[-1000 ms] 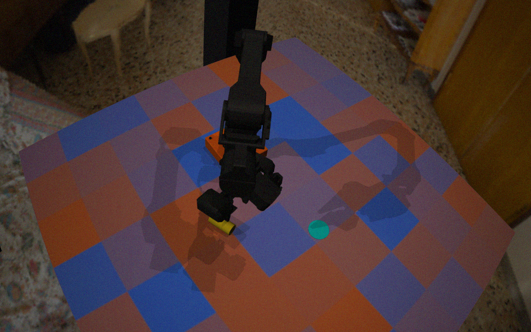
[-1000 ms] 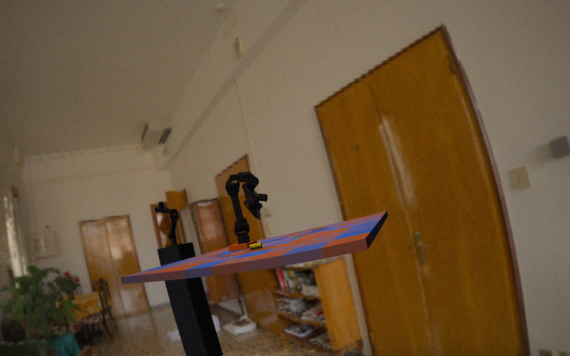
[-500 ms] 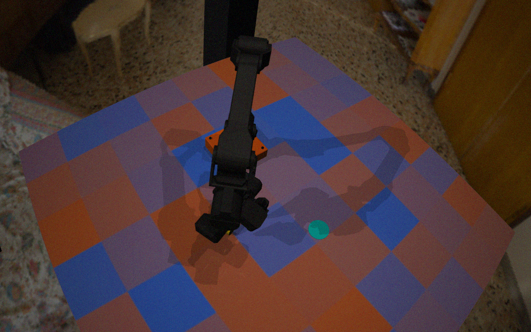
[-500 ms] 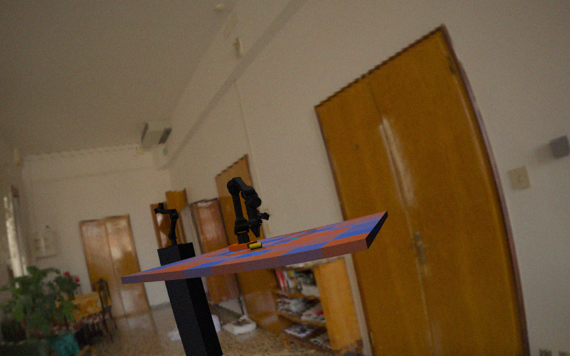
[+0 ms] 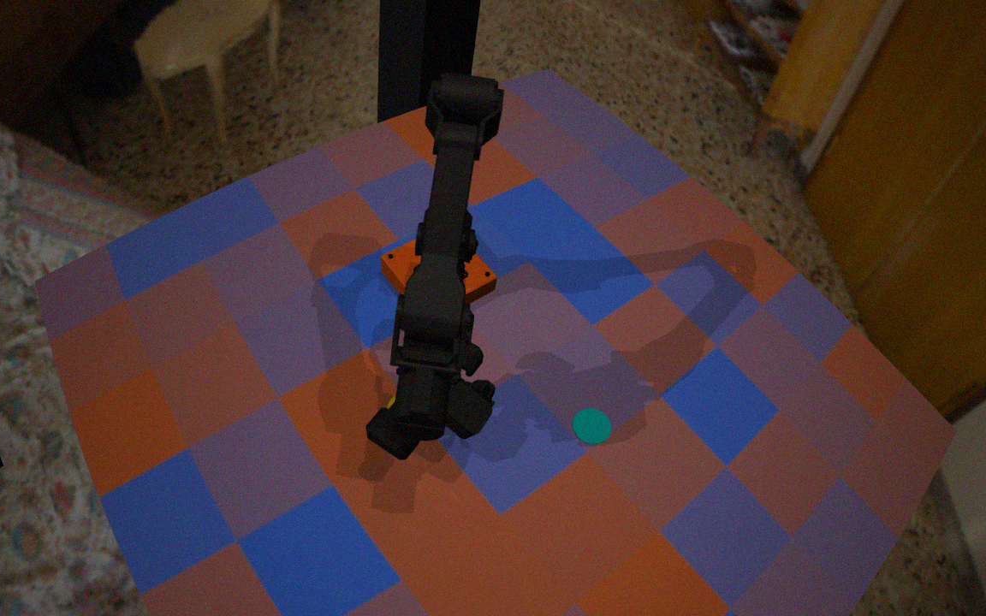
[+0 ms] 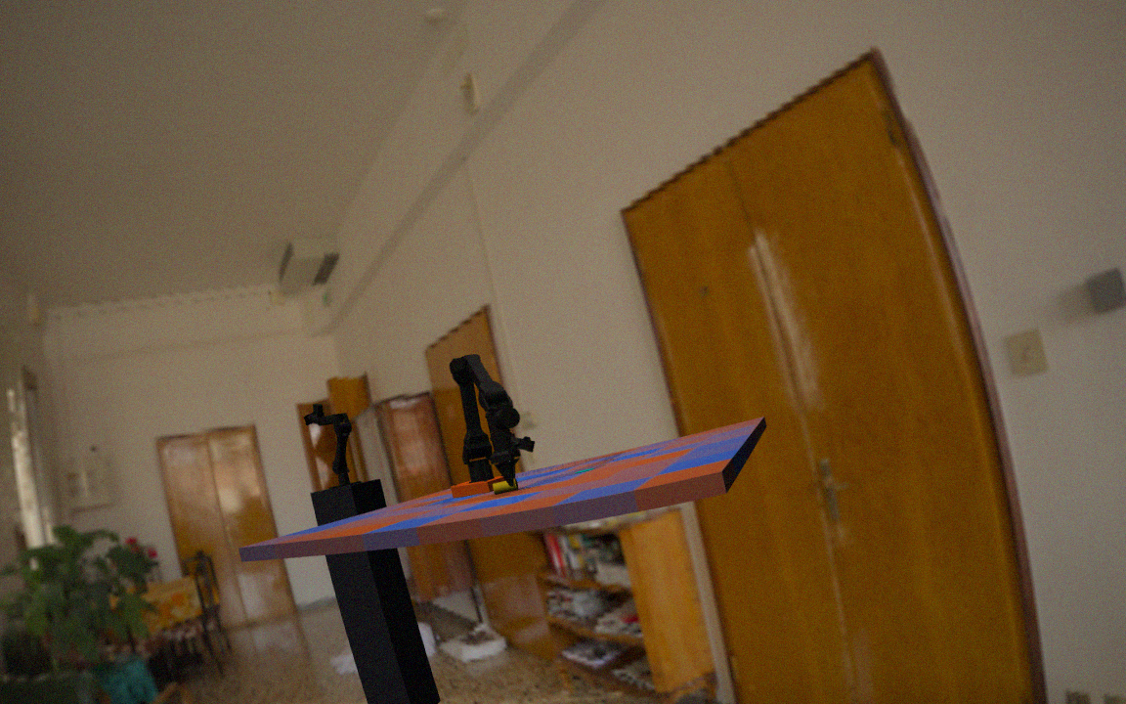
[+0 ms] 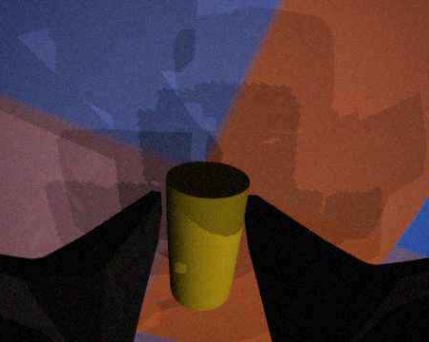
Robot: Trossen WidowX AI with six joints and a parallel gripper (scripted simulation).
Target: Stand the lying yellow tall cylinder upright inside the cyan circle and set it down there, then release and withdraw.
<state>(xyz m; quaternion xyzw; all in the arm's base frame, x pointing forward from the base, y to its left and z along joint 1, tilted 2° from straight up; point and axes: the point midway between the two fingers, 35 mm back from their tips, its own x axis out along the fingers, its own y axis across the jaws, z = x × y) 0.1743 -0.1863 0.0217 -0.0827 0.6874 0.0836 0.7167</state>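
My gripper tip is now 160 mm short of the cyan circle, 180 mm to the right of it and 20 mm above it. From my gripper tip the other things lie so: yellow cylinder: 20 mm behind, 10 mm to the right.
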